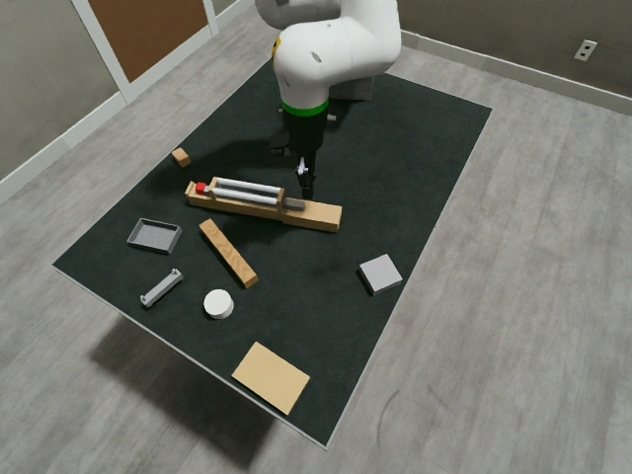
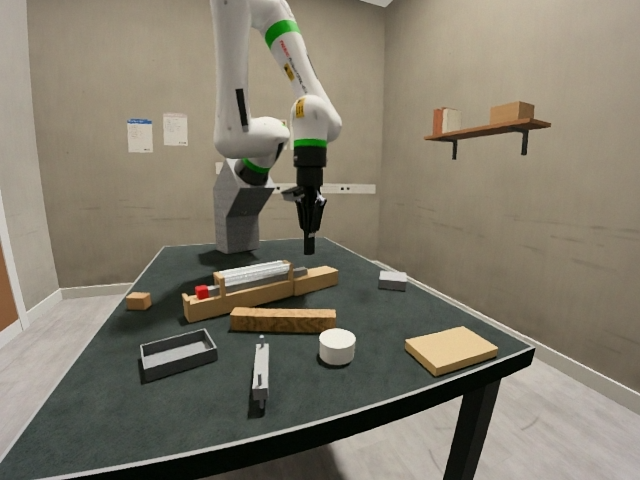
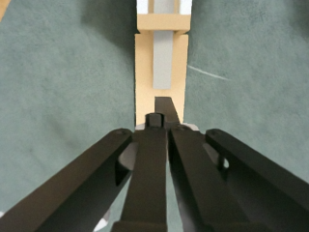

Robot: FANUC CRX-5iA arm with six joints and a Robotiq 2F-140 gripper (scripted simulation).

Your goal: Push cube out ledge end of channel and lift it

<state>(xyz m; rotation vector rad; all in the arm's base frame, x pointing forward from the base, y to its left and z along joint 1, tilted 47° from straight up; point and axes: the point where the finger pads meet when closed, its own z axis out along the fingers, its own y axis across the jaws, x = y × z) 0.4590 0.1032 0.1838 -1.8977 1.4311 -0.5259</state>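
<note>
The red cube is 29 cm to the right of my hand, 13 cm ahead of it and 8 cm below it. The rest, counted from my hand: grey square block 26 cm to the left, 12 cm below, 3 cm ahead; wooden beam 23 cm ahead, 12 cm below, 10 cm to the right; grey stick 8 cm to the right, 8 cm below, 3 cm ahead.
</note>
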